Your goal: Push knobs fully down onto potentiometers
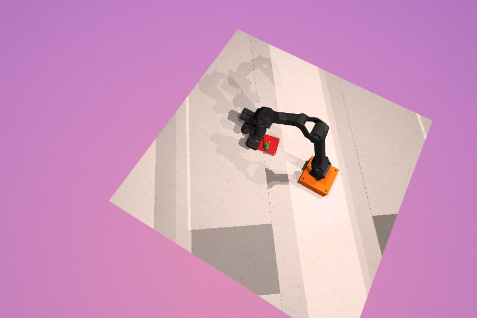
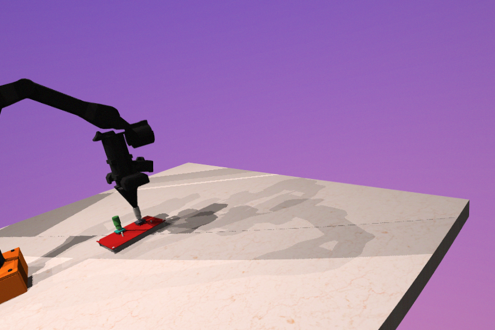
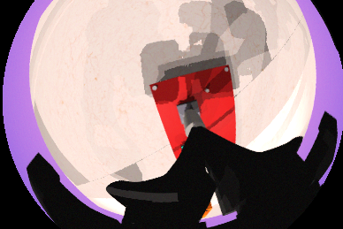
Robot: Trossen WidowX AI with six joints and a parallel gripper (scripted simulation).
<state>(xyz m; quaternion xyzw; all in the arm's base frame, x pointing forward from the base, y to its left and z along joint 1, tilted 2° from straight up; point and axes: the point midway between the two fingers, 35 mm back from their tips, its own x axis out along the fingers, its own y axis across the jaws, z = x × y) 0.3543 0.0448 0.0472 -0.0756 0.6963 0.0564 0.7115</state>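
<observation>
The grey knob is 10 mm below my gripper tip. From my gripper tip the other things lie so: green knob 60 mm behind, 10 mm to the right, 20 mm below.
</observation>
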